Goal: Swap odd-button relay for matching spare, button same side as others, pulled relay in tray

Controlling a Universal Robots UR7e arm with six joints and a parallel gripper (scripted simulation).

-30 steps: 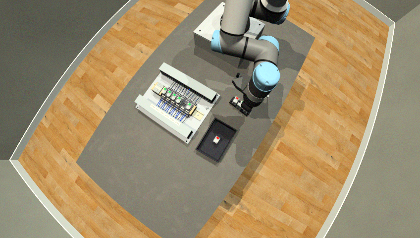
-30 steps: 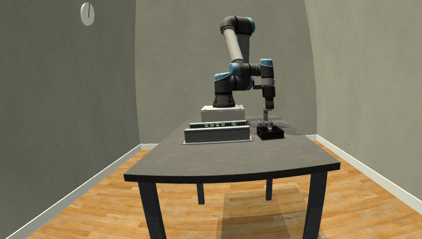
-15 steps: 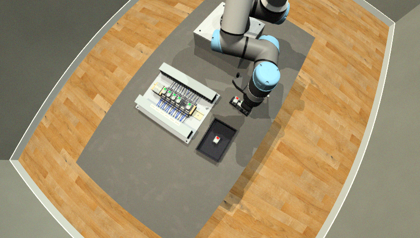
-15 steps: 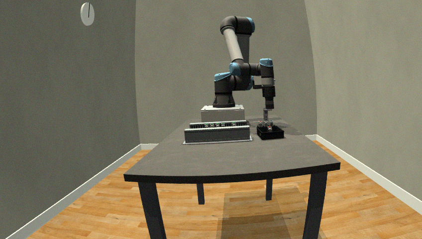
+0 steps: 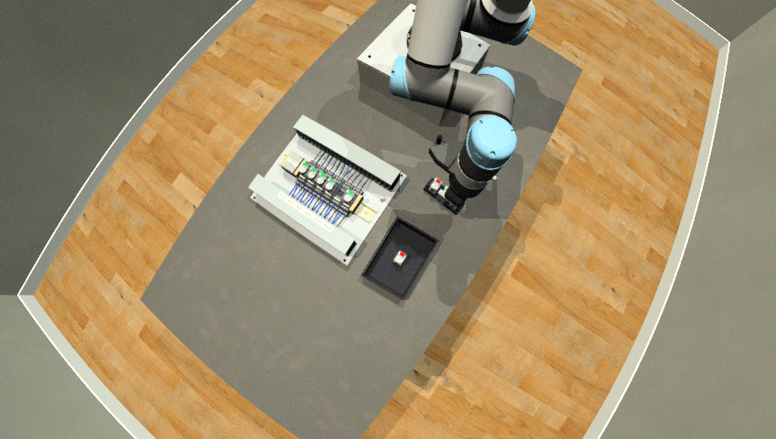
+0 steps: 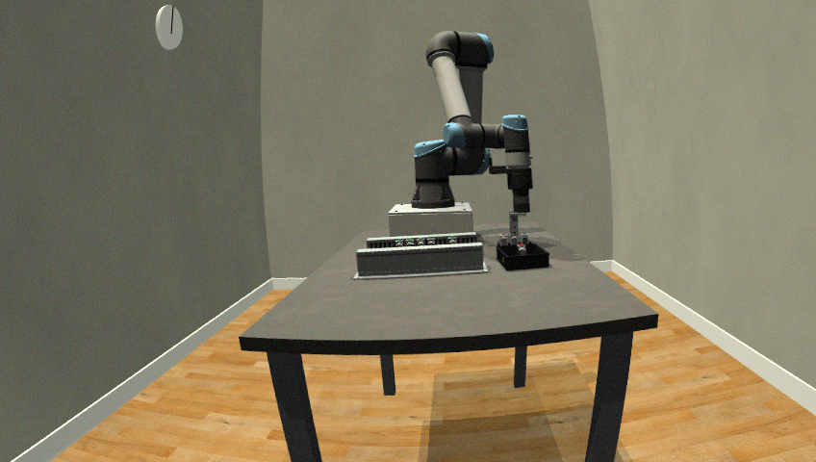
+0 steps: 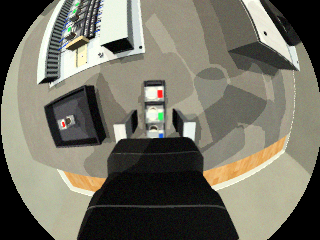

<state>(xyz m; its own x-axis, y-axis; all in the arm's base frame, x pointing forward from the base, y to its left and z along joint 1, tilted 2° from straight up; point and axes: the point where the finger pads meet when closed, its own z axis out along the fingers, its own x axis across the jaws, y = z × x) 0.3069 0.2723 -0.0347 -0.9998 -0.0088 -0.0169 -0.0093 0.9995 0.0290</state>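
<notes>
Right now the black spare holder is 6 cm below my hand. From my hand the other things lie so: tray (19 cm ahead, 5 cm below, 1 cm to the left); panel (25 cm to the right, 17 cm ahead, 6 cm below).
</notes>
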